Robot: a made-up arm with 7 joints.
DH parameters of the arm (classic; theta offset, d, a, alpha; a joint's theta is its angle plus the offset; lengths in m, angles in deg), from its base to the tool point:
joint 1: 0 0.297 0 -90
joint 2: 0 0 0 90
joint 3: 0 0.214 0.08 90
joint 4: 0 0 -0.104 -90
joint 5: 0 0.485 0 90
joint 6: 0 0 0.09 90
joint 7: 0 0 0 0
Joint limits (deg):
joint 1: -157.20..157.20
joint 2: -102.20..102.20
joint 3: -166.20..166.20
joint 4: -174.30..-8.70
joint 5: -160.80..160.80
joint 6: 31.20..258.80
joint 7: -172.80..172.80
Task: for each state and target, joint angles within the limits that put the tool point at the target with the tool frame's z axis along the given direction. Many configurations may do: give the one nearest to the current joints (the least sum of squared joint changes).
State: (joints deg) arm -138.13 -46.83 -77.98 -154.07 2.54 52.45 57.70
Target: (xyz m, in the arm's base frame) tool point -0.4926 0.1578 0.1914 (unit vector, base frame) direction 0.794 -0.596 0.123
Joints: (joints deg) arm -117.00 -51.11 -94.55 -133.14 9.84 46.77 57.70
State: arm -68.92 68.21 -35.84 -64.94 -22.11 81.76 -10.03
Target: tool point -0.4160 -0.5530 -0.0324 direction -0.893 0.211 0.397
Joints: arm -81.48 89.79 -59.24 -74.54 -58.96 114.76 -10.03
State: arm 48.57 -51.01 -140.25 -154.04 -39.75 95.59 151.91
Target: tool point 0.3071 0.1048 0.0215 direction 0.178 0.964 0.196
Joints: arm 40.10 -86.66 -165.20 -174.30 -49.44 134.59 151.91
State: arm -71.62 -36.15 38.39 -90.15 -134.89 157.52 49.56
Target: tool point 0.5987 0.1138 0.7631 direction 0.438 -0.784 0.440
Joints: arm -42.40 8.04 55.45 -67.33 -118.16 114.06 49.56
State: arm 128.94 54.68 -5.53 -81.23 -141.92 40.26 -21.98
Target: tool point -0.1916 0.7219 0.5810 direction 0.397 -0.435 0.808
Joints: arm 117.39 35.14 -17.75 -55.34 -150.30 59.93 -21.98
